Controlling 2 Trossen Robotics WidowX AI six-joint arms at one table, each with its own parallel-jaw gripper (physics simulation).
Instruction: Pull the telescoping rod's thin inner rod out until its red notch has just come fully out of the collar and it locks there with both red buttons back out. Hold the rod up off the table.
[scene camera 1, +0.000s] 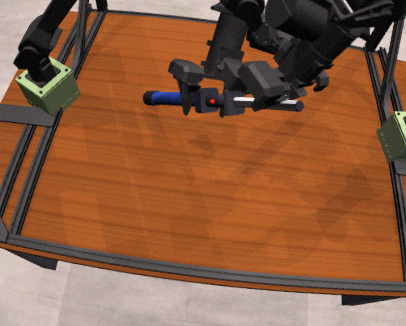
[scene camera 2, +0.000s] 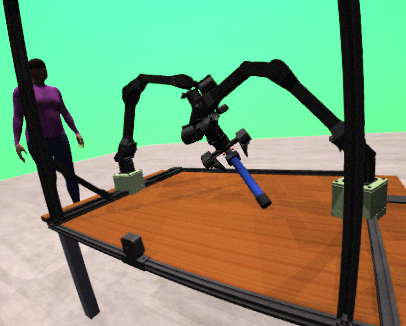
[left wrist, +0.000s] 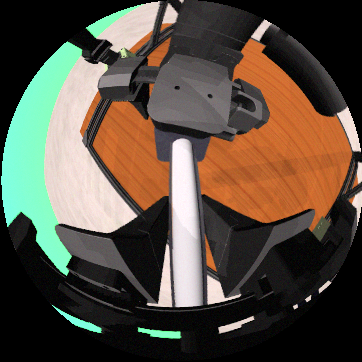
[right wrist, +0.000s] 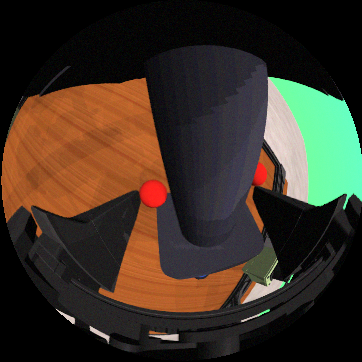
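Note:
The telescoping rod is held up off the table, its blue outer tube (scene camera 1: 167, 98) (scene camera 2: 247, 177) slanting down to a black cap in scene camera 2. The dark collar (scene camera 1: 234, 103) (left wrist: 166, 147) (right wrist: 210, 257) has a red button (scene camera 1: 212, 101) (right wrist: 153, 193) on one side; the other red button (right wrist: 259, 174) shows beyond it. Both stand out. The white inner rod (scene camera 1: 243, 101) (left wrist: 185, 180) leaves the collar; no red notch shows on it. My left gripper (left wrist: 183, 200) is shut on this inner rod. My right gripper (right wrist: 198, 194) (scene camera 2: 230, 156) is open around the collar, with gaps beside it.
The wooden table (scene camera 1: 200, 200) (scene camera 2: 200, 235) has a dark metal frame (scene camera 1: 200, 267) along its edge. The two arms crowd together above the rod. A small black box (scene camera 2: 132, 246) is on the near frame rail. A person (scene camera 2: 50, 115) stands beyond the table.

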